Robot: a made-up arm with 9 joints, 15 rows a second.
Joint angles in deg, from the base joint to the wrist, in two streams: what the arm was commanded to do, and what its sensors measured. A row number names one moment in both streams.
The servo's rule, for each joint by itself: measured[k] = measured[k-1] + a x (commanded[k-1-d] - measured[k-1]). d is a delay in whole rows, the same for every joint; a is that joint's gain. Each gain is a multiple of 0.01, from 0.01 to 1. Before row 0 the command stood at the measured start. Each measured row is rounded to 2 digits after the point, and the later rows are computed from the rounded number. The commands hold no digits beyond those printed.
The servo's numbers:
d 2
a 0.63 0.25 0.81 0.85 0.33 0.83 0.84 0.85 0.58
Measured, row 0:
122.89 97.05 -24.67 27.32 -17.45 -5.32 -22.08 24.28 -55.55
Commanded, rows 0 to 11:
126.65 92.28 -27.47 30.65 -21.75 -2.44 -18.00 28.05 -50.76
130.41 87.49 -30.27 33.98 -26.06 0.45 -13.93 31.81 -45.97
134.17 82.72 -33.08 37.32 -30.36 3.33 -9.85 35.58 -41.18
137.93 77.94 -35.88 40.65 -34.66 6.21 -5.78 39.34 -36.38
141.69 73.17 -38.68 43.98 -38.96 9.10 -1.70 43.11 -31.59
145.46 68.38 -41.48 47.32 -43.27 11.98 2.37 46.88 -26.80
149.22 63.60 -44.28 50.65 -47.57 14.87 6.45 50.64 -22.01
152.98 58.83 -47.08 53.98 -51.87 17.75 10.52 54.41 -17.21
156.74 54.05 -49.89 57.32 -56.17 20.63 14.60 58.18 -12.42
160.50 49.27 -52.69 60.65 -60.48 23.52 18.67 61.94 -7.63
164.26 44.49 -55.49 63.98 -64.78 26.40 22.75 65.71 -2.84
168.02 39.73 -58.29 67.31 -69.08 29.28 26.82 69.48 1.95
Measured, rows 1 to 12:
122.89 97.05 -24.67 27.32 -17.45 -5.32 -22.08 24.28 -55.55
122.89 97.05 -24.67 27.32 -17.45 -5.32 -22.08 24.28 -55.55
125.26 95.86 -26.94 30.15 -18.87 -2.93 -18.65 27.48 -52.77
128.50 93.77 -29.64 33.41 -21.24 -0.12 -14.69 31.16 -48.83
132.07 91.01 -32.43 36.73 -24.25 2.74 -10.62 34.92 -44.39
135.76 87.74 -35.22 40.06 -27.69 5.62 -6.55 38.68 -39.74
139.50 84.10 -38.02 43.39 -31.41 8.51 -2.48 42.45 -35.01
143.25 80.17 -40.82 46.73 -35.32 11.39 1.59 46.22 -30.25
147.01 76.03 -43.62 50.06 -39.36 14.28 5.67 49.98 -25.47
150.77 71.73 -46.42 53.39 -43.49 17.16 9.74 53.75 -20.68
154.53 67.31 -49.23 56.73 -47.67 20.04 13.82 57.52 -15.89
158.29 62.80 -52.03 60.06 -51.90 22.93 17.89 61.28 -11.10

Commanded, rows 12 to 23:
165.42 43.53 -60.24 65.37 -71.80 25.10 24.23 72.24 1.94
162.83 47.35 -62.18 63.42 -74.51 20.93 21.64 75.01 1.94
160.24 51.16 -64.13 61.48 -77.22 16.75 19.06 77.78 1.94
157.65 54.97 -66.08 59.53 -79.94 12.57 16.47 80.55 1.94
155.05 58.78 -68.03 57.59 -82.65 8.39 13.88 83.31 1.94
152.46 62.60 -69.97 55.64 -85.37 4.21 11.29 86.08 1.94
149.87 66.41 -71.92 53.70 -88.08 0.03 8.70 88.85 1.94
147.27 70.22 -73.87 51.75 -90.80 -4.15 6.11 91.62 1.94
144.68 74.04 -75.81 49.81 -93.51 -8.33 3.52 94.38 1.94
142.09 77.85 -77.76 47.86 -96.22 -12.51 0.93 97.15 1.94
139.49 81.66 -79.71 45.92 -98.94 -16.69 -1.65 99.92 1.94
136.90 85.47 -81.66 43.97 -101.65 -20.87 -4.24 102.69 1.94
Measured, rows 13 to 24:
162.05 58.22 -54.83 63.39 -56.15 25.81 21.97 65.05 -6.31
165.81 53.60 -57.63 66.72 -60.42 28.69 26.04 68.82 -1.52
165.56 51.08 -59.74 65.57 -64.18 25.71 24.52 71.73 0.49
163.84 50.15 -61.72 63.74 -67.59 21.74 22.10 74.52 1.33
161.57 50.40 -63.67 61.82 -70.77 17.60 19.55 77.29 1.68
159.10 51.54 -65.62 59.87 -73.80 13.43 16.96 80.06 1.83
156.55 53.35 -67.57 57.93 -76.72 9.25 14.37 82.82 1.89
153.97 55.66 -69.51 55.98 -79.57 5.07 11.78 85.59 1.92
151.39 58.35 -71.46 54.04 -82.38 0.89 9.19 88.36 1.93
148.79 61.32 -73.41 52.09 -85.16 -3.29 6.60 91.13 1.94
146.20 64.50 -75.35 50.15 -87.92 -7.47 4.01 93.89 1.94
143.61 67.84 -77.30 48.20 -90.66 -11.65 1.42 96.66 1.94

